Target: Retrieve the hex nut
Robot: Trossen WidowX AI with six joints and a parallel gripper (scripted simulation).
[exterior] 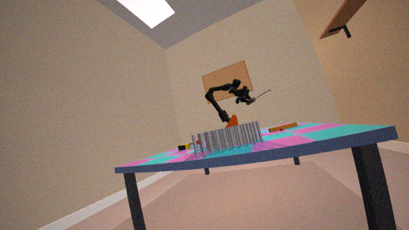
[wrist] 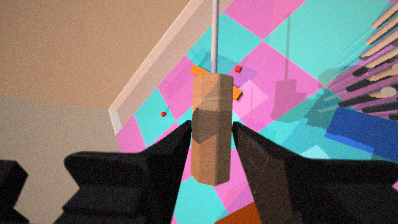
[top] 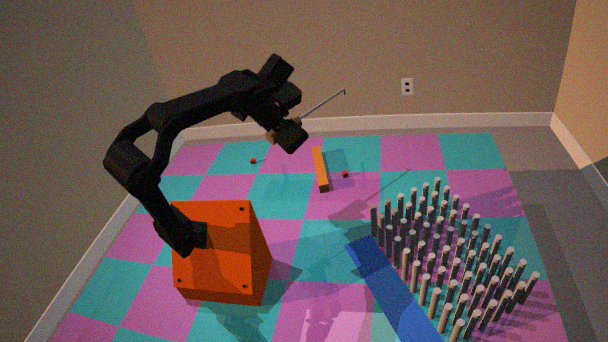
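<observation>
My gripper tip is now 29 cm above the blue taped strip, 27 cm to the left of it and 27 cm short of it. Round my gripper tip: yellow object: 64 cm to the right, 27 cm below, 18 cm ahead; then orange bar: 27 cm below, 19 cm to the left, 2 cm ahead; then hook tool: 8 cm to the left, 7 cm ahead, 1 cm above.
</observation>
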